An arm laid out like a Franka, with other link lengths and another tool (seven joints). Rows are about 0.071 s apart.
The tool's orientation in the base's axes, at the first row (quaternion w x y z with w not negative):
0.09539 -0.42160 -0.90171 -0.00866
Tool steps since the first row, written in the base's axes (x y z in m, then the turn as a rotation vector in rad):
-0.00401 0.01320 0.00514 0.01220 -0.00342 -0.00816
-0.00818 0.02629 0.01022 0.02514 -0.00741 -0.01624
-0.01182 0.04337 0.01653 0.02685 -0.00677 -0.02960
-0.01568 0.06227 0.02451 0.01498 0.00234 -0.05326
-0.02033 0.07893 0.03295 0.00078 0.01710 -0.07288
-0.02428 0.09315 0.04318 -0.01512 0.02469 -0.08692
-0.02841 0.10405 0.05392 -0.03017 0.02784 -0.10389
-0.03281 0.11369 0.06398 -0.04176 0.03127 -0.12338
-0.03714 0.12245 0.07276 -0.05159 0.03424 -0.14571
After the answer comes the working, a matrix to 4 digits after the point.
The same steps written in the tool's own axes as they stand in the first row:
0.01345 0.00512 -0.00312 -0.01170 0.00762 0.00567
0.02690 0.01004 -0.00616 -0.02428 0.01543 0.01109
0.04327 0.01787 -0.01011 -0.02726 0.01802 0.02398
0.06146 0.02659 -0.01550 -0.01716 0.01637 0.05004
0.07852 0.03323 -0.02142 -0.00058 0.01634 0.07306
0.09362 0.03872 -0.02944 0.01261 0.01002 0.09019
0.10640 0.04190 -0.03826 0.02139 0.00168 0.10963
0.11828 0.04411 -0.04648 0.02775 -0.00367 0.13100
0.12921 0.04589 -0.05355 0.03216 -0.00780 0.15482

The tool's axes in the first row as the columns of a matrix, in the base's axes (rounded; the answer above uses it unrounded):
-0.6263 0.7620 -0.1647
0.7587 0.6444 0.0961
0.1793 -0.0648 -0.9817

